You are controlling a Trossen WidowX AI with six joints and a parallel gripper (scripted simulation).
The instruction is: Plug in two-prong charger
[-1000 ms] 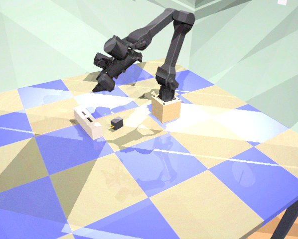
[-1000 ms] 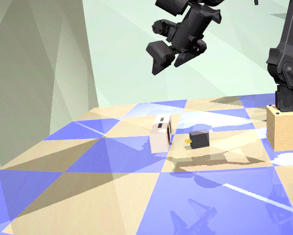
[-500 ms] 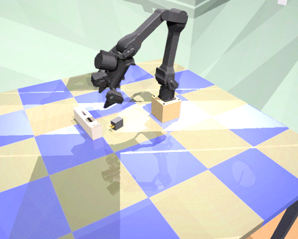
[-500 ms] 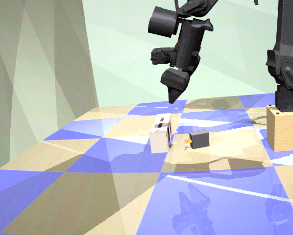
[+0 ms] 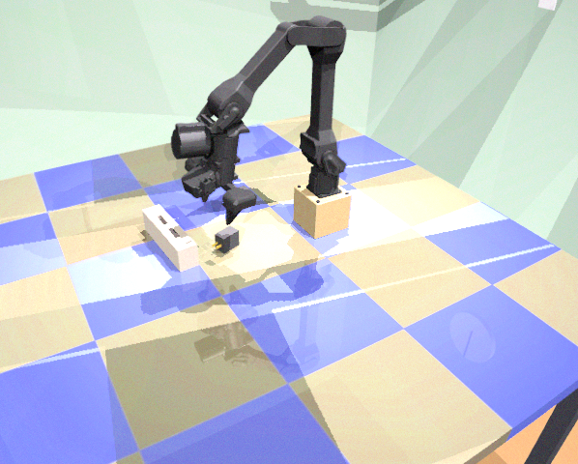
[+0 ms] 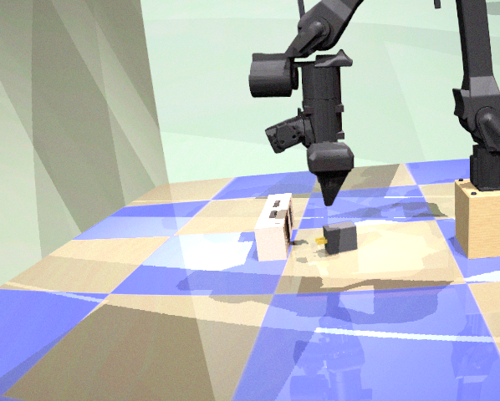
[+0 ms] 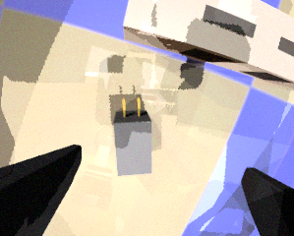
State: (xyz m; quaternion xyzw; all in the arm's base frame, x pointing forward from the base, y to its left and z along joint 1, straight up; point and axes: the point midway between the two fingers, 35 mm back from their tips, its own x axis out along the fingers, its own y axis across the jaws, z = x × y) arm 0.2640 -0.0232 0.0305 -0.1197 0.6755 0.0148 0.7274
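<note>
Right now the black two-prong charger is 10 mm to the left of my gripper tip and 70 mm below it.
</note>
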